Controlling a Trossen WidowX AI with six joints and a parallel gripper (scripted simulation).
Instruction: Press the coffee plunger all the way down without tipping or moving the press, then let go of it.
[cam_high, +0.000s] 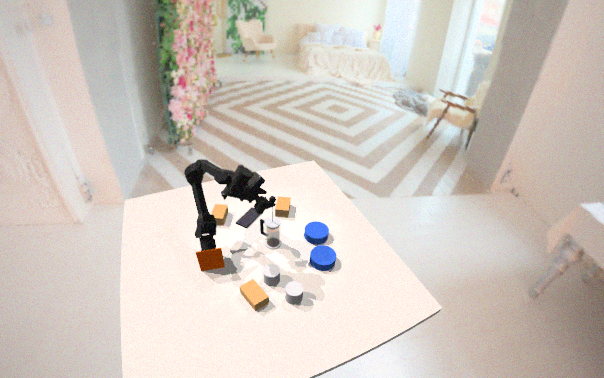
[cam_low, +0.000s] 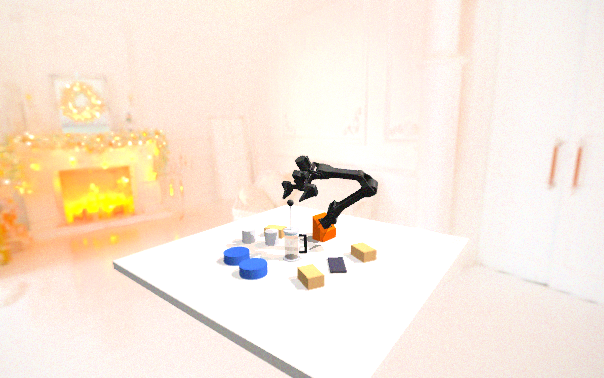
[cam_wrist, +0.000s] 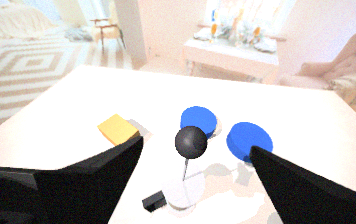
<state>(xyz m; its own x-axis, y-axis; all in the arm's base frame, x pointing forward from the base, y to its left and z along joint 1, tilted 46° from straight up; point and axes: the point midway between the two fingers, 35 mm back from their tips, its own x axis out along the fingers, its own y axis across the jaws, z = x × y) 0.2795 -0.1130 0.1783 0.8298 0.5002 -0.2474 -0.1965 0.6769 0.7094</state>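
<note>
The coffee press is 2 cm to the left of my gripper tip and 15 cm below it.
</note>
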